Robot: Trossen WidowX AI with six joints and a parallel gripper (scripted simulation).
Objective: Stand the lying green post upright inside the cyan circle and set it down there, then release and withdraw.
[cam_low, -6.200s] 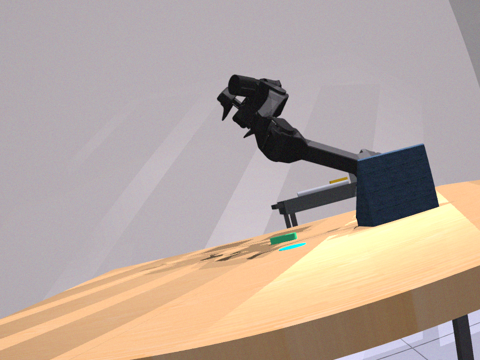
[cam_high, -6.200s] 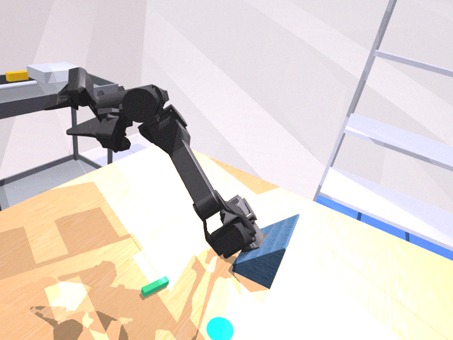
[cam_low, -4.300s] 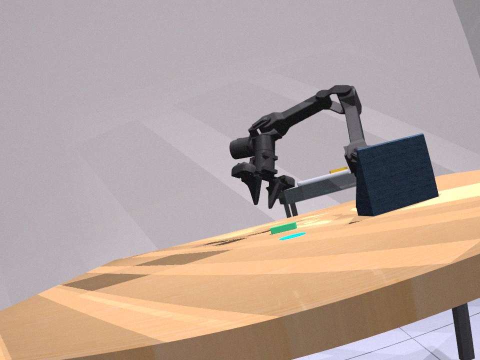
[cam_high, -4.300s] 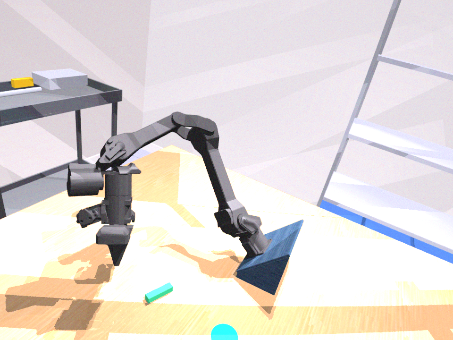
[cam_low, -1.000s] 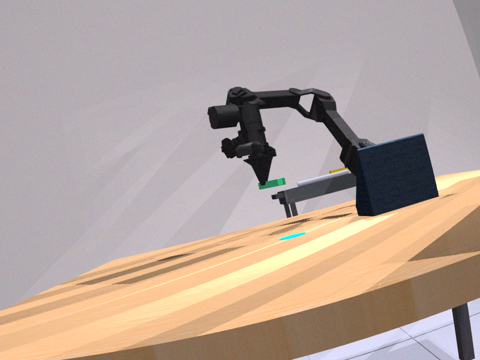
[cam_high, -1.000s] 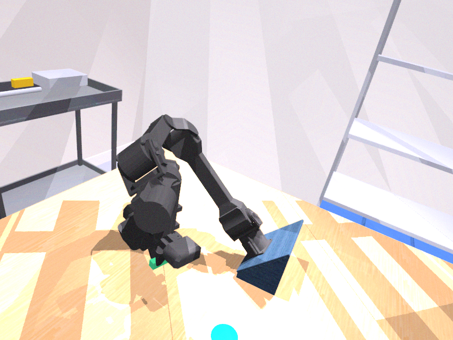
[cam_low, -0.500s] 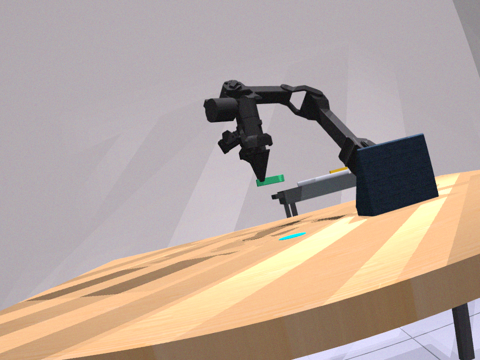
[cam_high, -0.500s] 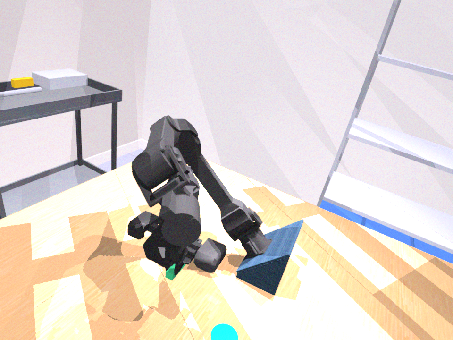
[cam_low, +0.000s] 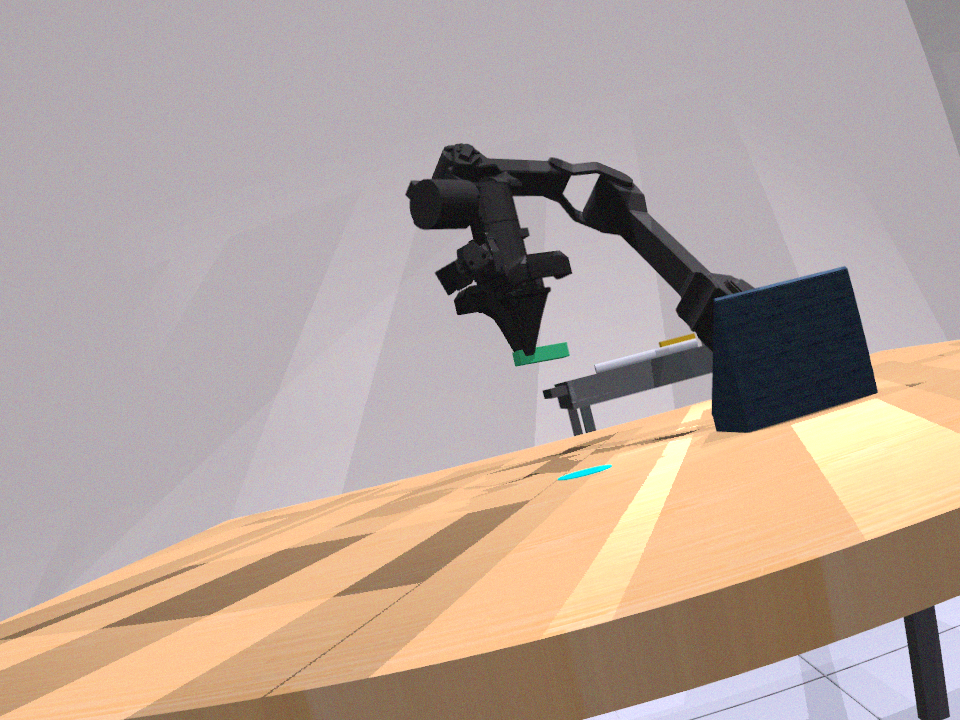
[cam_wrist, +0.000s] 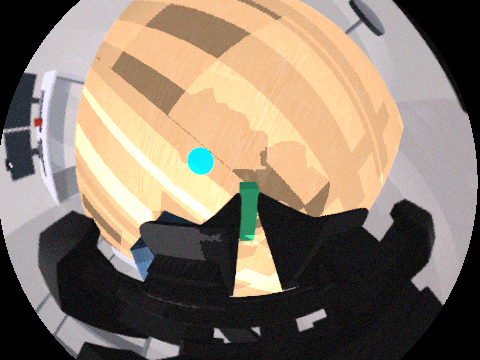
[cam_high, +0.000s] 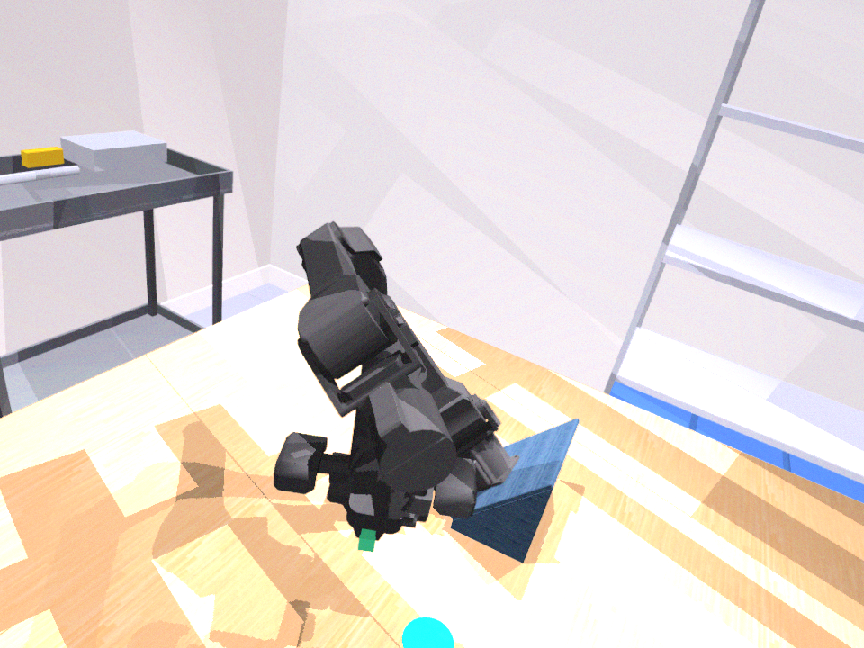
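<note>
Right now my gripper tip is 20 mm past the green post and 10 mm to the left of it. From my gripper tip the other things lie so: cyan circle (140 mm below, 90 mm to the left, 30 mm behind).
</note>
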